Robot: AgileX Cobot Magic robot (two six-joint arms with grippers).
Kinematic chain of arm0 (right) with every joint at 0, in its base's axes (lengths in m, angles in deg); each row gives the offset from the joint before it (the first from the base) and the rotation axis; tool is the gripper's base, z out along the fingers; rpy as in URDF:
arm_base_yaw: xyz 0 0 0.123 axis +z
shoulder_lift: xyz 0 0 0 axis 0.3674 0.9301 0
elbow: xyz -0.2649 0.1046 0.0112 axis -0.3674 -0.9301 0
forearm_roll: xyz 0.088 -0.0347 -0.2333 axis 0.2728 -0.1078 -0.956
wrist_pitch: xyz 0 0 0 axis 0.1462 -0.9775 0.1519
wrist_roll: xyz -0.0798 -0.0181 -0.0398 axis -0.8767 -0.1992 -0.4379
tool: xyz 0 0 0 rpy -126.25 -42.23 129.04
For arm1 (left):
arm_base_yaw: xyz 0 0 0.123 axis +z
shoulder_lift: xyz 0 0 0 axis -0.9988 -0.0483 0
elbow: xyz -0.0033 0.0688 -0.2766 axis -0.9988 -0.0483 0
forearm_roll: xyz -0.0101 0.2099 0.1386 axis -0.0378 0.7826 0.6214
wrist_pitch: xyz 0 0 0 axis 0.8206 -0.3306 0.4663
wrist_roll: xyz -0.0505 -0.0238 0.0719 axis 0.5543 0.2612 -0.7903
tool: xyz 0 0 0 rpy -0.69 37.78 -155.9
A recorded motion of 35 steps. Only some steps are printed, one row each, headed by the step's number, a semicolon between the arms.
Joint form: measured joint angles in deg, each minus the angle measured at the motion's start. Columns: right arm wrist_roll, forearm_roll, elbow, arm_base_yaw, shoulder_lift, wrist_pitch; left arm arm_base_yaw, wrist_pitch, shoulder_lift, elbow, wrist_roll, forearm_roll.
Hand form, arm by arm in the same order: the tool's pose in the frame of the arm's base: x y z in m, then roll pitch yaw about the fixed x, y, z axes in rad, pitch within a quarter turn. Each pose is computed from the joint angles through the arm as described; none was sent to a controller.
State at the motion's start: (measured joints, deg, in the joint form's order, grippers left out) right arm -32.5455 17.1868 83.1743 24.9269 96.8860 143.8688; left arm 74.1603 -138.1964 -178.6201 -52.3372 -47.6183 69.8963
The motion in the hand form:
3: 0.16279 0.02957 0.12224 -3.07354 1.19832 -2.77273; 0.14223 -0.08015 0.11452 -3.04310 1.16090 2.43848
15: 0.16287 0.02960 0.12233 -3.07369 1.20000 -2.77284; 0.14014 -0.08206 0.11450 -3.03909 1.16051 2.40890
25: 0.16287 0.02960 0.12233 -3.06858 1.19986 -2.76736; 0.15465 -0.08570 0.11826 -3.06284 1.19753 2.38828
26: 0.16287 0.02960 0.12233 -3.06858 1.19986 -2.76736; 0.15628 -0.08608 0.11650 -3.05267 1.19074 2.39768
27: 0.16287 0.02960 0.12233 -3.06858 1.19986 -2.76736; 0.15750 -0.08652 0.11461 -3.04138 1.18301 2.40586
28: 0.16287 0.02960 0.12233 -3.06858 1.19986 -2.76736; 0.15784 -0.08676 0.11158 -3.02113 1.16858 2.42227
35: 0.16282 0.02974 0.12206 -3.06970 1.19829 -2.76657; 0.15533 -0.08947 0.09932 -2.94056 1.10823 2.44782
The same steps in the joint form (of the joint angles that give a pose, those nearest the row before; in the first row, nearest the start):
3: 0.00 0.08 0.00 0.00 0.00 0.00; 0.00 0.00 0.00 0.00 0.00 0.14
15: 0.00 0.08 0.00 0.00 0.04 0.13; 0.00 0.00 0.00 0.00 0.12 2.09
25: -0.11 0.08 0.00 0.00 0.04 0.13; 0.00 0.00 -0.54 3.06 0.91 2.32
26: -0.11 0.08 0.00 0.00 0.04 0.13; 0.00 0.00 -1.35 3.42 0.90 2.32
27: -0.11 0.08 0.00 0.00 0.04 0.13; 0.00 0.00 -2.15 3.72 0.91 2.45
28: -0.11 0.08 0.00 0.00 0.04 0.13; 0.00 0.00 -3.23 3.86 0.90 2.58
35: -0.11 -0.03 0.00 0.00 0.13 0.14; 0.00 0.00 -7.50 4.24 1.03 5.36

